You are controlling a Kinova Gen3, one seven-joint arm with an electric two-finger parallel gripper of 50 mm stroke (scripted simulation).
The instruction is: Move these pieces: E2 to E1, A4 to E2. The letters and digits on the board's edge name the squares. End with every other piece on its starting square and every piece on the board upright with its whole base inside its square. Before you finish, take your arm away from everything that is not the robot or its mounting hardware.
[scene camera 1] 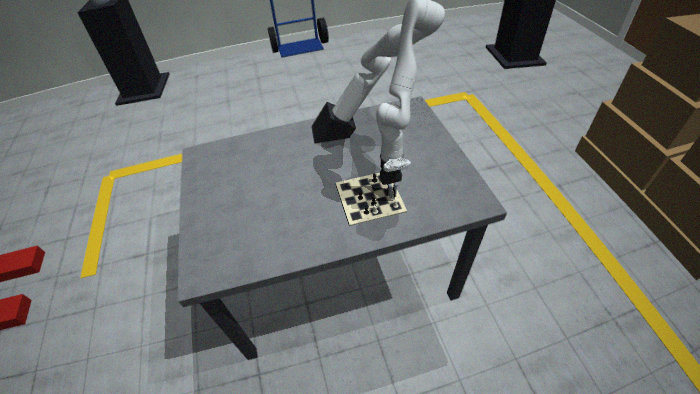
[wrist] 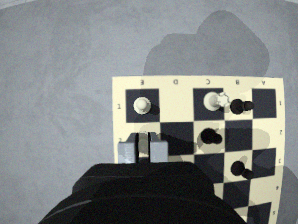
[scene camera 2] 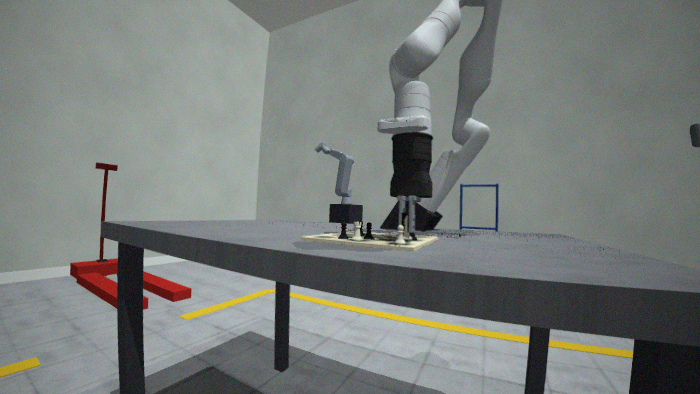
In view: my gripper (scene camera 2: 406,231) and a small chessboard (scene camera 1: 348,190).
The small chessboard is seen too in the wrist view (wrist: 177,114) and in scene camera 2 (scene camera 2: 381,240). My gripper also shows in the wrist view (wrist: 143,142).
